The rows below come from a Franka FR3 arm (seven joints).
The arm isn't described. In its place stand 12 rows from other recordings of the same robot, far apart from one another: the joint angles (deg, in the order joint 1, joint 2, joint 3, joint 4, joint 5, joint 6, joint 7), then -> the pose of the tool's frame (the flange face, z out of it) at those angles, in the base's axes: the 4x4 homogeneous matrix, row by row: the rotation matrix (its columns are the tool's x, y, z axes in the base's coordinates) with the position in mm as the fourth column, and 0 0 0 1 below.
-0.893, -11.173, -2.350, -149.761, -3.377, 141.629, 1.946 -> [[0.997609, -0.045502, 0.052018, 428.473], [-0.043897, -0.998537, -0.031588, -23.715], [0.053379, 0.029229, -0.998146, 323.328], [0, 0, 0, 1]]
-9.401, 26.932, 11.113, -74.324, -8.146, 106.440, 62.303 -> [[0.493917, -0.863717, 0.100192, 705.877], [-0.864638, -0.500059, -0.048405, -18.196], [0.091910, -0.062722, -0.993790, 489.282], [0, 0, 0, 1]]
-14.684, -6.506, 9.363, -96.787, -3.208, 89.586, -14.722 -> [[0.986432, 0.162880, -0.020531, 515.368], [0.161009, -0.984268, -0.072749, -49.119], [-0.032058, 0.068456, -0.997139, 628.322], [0, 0, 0, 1]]
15.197, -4.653, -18.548, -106.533, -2.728, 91.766, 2.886 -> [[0.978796, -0.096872, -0.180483, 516.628], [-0.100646, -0.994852, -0.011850, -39.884], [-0.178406, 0.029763, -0.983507, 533.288], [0, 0, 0, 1]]
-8.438, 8.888, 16.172, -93.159, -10.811, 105.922, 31.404 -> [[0.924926, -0.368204, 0.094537, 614.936], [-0.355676, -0.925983, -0.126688, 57.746], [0.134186, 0.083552, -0.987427, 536.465], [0, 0, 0, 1]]
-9.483, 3.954, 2.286, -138.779, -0.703, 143.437, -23.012 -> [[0.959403, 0.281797, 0.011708, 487.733], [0.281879, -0.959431, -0.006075, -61.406], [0.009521, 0.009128, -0.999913, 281.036], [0, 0, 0, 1]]
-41.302, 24.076, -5.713, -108.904, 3.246, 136.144, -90.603 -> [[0.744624, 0.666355, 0.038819, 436.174], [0.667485, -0.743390, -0.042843, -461.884], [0.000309, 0.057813, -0.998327, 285.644], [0, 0, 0, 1]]
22.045, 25.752, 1.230, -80.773, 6.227, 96.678, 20.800 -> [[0.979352, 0.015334, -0.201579, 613.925], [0.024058, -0.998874, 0.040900, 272.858], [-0.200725, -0.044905, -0.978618, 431.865], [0, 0, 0, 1]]
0.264, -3.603, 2.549, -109.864, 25.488, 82.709, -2.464 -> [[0.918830, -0.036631, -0.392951, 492.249], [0.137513, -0.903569, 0.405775, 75.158], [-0.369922, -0.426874, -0.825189, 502.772], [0, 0, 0, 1]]
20.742, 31.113, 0.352, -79.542, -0.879, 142.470, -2.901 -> [[0.769843, 0.403576, 0.494438, 703.386], [0.361634, -0.914163, 0.183103, 270.266], [0.525893, 0.037845, -0.849709, 458.131], [0, 0, 0, 1]]
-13.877, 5.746, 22.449, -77.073, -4.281, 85.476, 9.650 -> [[0.997840, -0.030283, 0.058295, 571.570], [-0.028688, -0.999196, -0.028010, 63.492], [0.059096, 0.026277, -0.997906, 670.296], [0, 0, 0, 1]]
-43.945, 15.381, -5.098, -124.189, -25.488, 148.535, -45.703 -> [[0.947813, 0.313605, -0.057468, 385.233], [0.281695, -0.908133, -0.309744, -430.180], [-0.149326, 0.277391, -0.949082, 284.213], [0, 0, 0, 1]]
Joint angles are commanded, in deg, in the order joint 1, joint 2, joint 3, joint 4, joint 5, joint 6, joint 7. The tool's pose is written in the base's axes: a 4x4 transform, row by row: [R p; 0 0 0 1], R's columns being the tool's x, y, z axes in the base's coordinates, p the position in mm. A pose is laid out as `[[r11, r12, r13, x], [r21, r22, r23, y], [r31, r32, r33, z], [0, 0, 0, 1]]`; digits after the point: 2 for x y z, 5 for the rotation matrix.
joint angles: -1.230 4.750 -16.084 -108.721 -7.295 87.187 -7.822
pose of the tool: [[0.87838, -0.12717, -0.46074, 497.87], [-0.14892, -0.98879, -0.01100, -167.12], [-0.45418, 0.07828, -0.88747, 431.73], [0, 0, 0, 1]]
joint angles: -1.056 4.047 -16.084 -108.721 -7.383 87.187 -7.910
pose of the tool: [[0.88442, -0.12314, -0.45016, 497.08], [-0.14491, -0.98934, -0.01407, -165.75], [-0.44363, 0.07768, -0.89284, 437.90], [0, 0, 0, 1]]
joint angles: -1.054 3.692 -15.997 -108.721 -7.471 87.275 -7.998
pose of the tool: [[0.88813, -0.12002, -0.44364, 496.84], [-0.14208, -0.98972, -0.01668, -165.18], [-0.43708, 0.07784, -0.89605, 441.05], [0, 0, 0, 1]]
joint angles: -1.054 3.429 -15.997 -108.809 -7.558 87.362 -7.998
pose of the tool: [[0.89005, -0.11959, -0.43990, 496.20], [-0.14199, -0.98970, -0.01822, -165.30], [-0.43319, 0.07868, -0.89786, 442.77], [0, 0, 0, 1]]
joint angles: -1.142 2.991 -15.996 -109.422 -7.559 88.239 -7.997
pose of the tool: [[0.89529, -0.12014, -0.42899, 495.03], [-0.14195, -0.98969, -0.01907, -165.90], [-0.42227, 0.07796, -0.90311, 442.60], [0, 0, 0, 1]]
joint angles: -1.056 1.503 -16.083 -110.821 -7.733 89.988 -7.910
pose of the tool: [[0.90850, -0.11904, -0.40057, 491.30], [-0.14040, -0.98980, -0.02428, -165.67], [-0.39360, 0.07830, -0.91594, 446.30], [0, 0, 0, 1]]
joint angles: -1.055 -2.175 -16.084 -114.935 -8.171 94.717 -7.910
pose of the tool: [[0.93655, -0.11135, -0.33239, 480.53], [-0.13038, -0.99083, -0.03542, -164.16], [-0.32540, 0.07651, -0.94248, 450.45], [0, 0, 0, 1]]
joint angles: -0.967 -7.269 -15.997 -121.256 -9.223 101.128 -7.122
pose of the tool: [[0.96288, -0.10568, -0.24837, 462.99], [-0.12268, -0.99098, -0.05397, -159.18], [-0.24042, 0.08244, -0.96716, 450.36], [0, 0, 0, 1]]
